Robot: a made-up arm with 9 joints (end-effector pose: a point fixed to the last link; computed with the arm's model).
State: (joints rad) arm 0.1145 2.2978 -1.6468 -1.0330 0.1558 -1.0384 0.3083 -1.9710 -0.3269
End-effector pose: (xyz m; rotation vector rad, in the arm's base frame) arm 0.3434 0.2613 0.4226 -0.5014 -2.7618 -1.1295
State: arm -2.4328 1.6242 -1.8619 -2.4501 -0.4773 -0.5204 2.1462 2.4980 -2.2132
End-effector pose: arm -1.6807 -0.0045 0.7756 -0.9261 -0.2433 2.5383
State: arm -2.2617 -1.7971 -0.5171 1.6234 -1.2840 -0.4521 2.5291 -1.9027 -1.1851
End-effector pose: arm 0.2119 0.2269 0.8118 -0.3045 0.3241 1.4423
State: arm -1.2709 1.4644 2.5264 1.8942 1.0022 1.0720 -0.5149 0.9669 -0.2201
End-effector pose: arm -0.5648 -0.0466 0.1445 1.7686 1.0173 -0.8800
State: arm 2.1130 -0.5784 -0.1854 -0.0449 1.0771 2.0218 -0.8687 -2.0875 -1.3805
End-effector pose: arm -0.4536 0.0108 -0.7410 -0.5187 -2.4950 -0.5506
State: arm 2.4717 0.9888 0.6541 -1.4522 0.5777 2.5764 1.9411 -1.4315 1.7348
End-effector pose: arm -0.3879 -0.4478 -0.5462 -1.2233 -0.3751 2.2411
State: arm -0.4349 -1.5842 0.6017 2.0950 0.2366 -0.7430 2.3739 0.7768 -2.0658
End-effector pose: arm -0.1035 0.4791 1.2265 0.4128 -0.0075 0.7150
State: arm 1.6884 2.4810 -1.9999 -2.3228 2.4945 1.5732 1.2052 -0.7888 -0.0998
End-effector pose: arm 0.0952 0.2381 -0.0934 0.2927 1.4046 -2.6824
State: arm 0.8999 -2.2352 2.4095 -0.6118 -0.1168 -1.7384 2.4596 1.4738 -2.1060
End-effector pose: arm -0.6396 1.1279 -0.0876 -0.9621 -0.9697 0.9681
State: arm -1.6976 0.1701 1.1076 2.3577 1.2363 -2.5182 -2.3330 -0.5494 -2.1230
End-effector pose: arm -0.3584 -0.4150 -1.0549 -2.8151 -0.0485 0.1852
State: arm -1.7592 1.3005 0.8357 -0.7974 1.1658 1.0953 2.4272 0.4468 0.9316
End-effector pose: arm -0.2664 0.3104 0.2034 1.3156 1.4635 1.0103
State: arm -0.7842 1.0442 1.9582 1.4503 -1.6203 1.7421 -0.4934 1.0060 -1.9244
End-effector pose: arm -0.4486 -0.3544 -0.2561 0.1773 -2.8707 0.3287
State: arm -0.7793 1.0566 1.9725 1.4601 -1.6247 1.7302 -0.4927 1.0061 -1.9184
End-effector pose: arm -0.4561 -0.3519 -0.2454 0.1704 -2.8568 0.3189
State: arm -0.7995 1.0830 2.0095 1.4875 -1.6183 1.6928 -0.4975 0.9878 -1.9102
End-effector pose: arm -0.4672 -0.3467 -0.2337 0.1435 -2.8543 0.3085
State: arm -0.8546 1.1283 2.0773 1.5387 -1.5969 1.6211 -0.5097 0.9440 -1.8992
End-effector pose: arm -0.4814 -0.3364 -0.2230 0.0823 -2.8717 0.3011
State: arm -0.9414 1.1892 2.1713 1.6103 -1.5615 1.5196 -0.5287 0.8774 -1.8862
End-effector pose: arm -0.4939 -0.3192 -0.2188 -0.0235 -2.9152 0.3029
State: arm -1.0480 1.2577 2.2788 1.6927 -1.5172 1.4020 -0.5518 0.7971 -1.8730
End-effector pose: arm -0.4984 -0.2968 -0.2255 -0.1720 -2.9832 0.3185
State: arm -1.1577 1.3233 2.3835 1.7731 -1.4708 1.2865 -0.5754 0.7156 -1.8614
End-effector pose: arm -0.4923 -0.2748 -0.2419 -0.3457 -3.0618 0.3466
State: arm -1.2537 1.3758 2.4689 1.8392 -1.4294 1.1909 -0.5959 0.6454 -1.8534
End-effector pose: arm -0.4795 -0.2590 -0.2618 0.4938 3.0255 -0.3666
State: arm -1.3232 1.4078 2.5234 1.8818 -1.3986 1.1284 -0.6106 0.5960 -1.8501
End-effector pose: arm -0.4671 -0.2518 -0.2790 0.5828 2.9342 -0.3763
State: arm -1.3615 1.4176 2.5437 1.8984 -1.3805 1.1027 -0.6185 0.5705 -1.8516
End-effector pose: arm -0.4599 -0.2521 -0.2908 0.6170 2.8866 -0.3834
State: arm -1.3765 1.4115 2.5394 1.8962 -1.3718 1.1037 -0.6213 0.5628 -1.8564
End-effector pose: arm -0.4575 -0.2573 -0.2984 0.6129 2.8740 -0.3886
